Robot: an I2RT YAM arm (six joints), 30 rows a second.
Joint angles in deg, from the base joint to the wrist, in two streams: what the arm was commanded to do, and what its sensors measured. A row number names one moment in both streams.
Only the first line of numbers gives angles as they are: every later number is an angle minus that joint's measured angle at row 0.
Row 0, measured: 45.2, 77.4, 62.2, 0.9, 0.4, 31.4
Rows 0 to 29, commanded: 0.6, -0.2, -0.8, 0.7, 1.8, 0.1; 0.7, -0.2, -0.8, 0.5, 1.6, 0.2; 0.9, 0.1, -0.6, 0.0, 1.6, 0.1; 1.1, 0.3, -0.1, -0.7, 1.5, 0.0; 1.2, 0.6, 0.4, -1.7, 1.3, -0.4; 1.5, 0.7, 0.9, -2.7, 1.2, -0.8; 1.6, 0.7, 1.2, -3.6, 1.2, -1.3; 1.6, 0.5, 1.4, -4.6, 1.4, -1.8; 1.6, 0.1, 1.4, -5.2, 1.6, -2.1; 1.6, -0.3, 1.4, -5.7, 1.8, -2.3; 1.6, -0.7, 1.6, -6.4, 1.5, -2.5; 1.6, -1.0, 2.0, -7.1, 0.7, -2.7; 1.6, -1.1, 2.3, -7.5, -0.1, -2.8; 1.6, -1.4, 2.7, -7.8, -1.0, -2.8; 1.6, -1.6, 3.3, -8.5, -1.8, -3.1; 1.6, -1.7, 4.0, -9.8, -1.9, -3.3; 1.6, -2.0, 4.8, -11.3, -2.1, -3.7; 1.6, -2.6, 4.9, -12.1, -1.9, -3.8; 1.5, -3.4, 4.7, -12.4, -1.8, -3.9; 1.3, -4.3, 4.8, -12.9, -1.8, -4.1; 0.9, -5.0, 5.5, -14.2, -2.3, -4.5; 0.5, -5.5, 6.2, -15.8, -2.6, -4.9; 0.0, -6.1, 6.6, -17.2, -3.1, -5.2; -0.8, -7.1, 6.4, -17.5, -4.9, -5.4; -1.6, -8.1, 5.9, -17.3, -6.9, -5.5; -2.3, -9.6, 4.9, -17.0, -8.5, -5.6; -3.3, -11.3, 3.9, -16.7, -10.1, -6.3; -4.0, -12.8, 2.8, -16.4, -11.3, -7.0; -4.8, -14.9, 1.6, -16.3, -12.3, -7.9; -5.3, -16.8, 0.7, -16.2, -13.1, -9.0
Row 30, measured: -3.8, -12.1, 2.8, -16.3, -8.1, -6.0
